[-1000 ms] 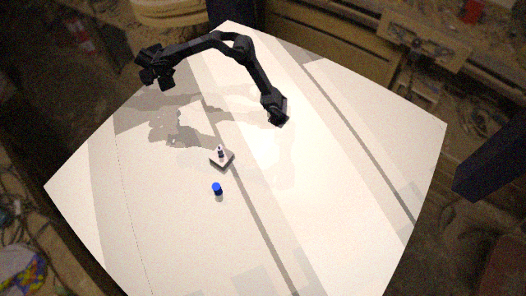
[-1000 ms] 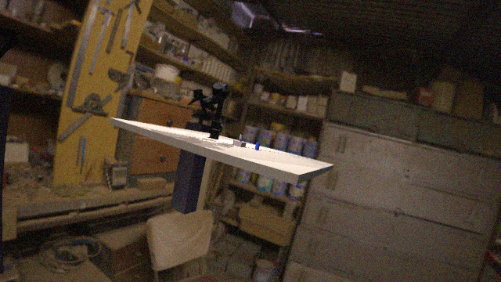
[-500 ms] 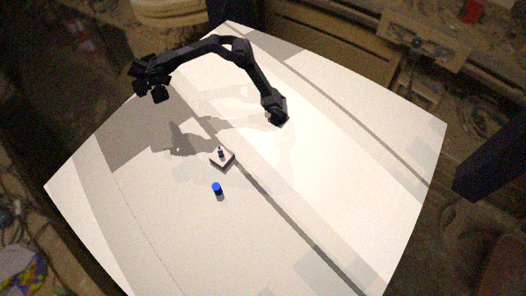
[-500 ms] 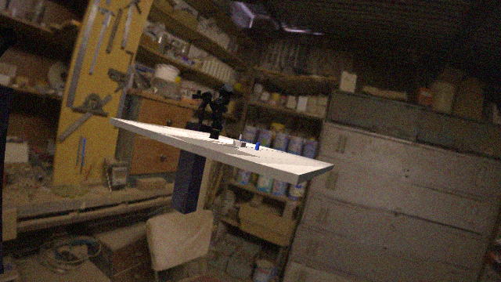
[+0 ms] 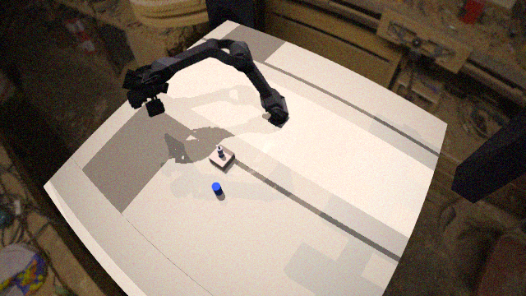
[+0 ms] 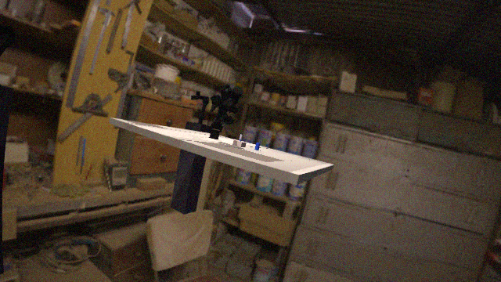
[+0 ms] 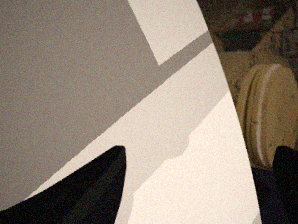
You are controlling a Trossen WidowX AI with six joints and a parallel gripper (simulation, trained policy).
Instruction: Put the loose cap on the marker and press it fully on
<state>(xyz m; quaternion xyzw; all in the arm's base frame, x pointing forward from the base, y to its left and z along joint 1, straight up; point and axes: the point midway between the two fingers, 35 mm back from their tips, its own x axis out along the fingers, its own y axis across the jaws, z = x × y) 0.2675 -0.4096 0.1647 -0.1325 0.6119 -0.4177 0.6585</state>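
Now: gripper tip 44 cm to the right of the blue cap, 12 cm above it and 10 cm short of it. Round my gripper tip: holder block: 37 cm to the left, 12 cm below.
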